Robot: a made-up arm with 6 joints.
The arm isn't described. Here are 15 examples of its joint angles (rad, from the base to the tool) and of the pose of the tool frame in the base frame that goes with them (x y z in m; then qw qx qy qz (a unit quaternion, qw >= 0)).
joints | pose
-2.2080 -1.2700 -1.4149 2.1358 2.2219 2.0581 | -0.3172 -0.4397 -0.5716 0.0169 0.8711 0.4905 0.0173
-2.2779 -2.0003 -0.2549 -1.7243 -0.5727 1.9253 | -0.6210 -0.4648 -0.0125 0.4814 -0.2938 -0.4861 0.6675
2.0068 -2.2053 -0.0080 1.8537 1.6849 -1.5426 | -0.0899 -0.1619 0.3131 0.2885 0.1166 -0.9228 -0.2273
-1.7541 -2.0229 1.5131 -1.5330 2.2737 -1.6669 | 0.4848 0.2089 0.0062 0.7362 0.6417 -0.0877 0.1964
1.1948 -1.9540 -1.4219 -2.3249 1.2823 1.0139 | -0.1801 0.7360 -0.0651 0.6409 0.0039 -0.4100 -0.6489
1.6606 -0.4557 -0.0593 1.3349 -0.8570 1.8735 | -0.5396 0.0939 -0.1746 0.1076 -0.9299 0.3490 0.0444
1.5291 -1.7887 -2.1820 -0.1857 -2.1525 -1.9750 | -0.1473 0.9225 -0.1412 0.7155 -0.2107 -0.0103 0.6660
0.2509 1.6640 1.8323 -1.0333 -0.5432 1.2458 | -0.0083 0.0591 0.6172 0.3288 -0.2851 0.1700 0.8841
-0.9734 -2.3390 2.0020 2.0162 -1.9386 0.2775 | 0.3467 -0.5235 -0.4913 0.5888 -0.5761 -0.5424 0.1649
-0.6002 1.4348 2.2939 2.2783 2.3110 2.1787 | -0.1117 -0.4862 -0.2302 0.7193 0.6735 0.1365 -0.1020
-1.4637 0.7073 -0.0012 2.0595 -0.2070 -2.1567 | -0.2304 -0.2501 -0.2599 0.1109 0.5864 -0.7756 0.2058
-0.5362 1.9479 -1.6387 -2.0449 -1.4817 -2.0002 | 0.3281 -0.4883 0.0203 0.5027 -0.1668 -0.2260 -0.8176
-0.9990 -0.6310 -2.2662 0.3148 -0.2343 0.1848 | -0.3751 -0.4156 -0.0155 0.0159 -0.9444 -0.0062 0.3285
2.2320 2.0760 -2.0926 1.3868 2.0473 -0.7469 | 0.4743 0.1143 0.0553 0.5410 -0.1271 -0.1293 0.8212
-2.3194 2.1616 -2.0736 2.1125 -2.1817 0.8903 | 0.8350 0.0794 0.1566 0.2860 0.1443 -0.6532 -0.6861
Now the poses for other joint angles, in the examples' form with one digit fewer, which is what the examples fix.
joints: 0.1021 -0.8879 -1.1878 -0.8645 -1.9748 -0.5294
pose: -0.573 0.668 -0.394 0.768 0.422 -0.048 0.479
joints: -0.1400 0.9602 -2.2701 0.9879 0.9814 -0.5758
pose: 0.128 0.527 -0.064 0.111 0.717 -0.679 -0.113
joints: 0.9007 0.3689 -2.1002 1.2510 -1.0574 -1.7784
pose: -0.454 0.639 0.382 0.028 0.101 -0.985 -0.133
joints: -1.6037 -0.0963 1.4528 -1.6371 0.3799 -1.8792
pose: 0.038 0.154 -0.464 0.292 0.453 0.596 -0.596
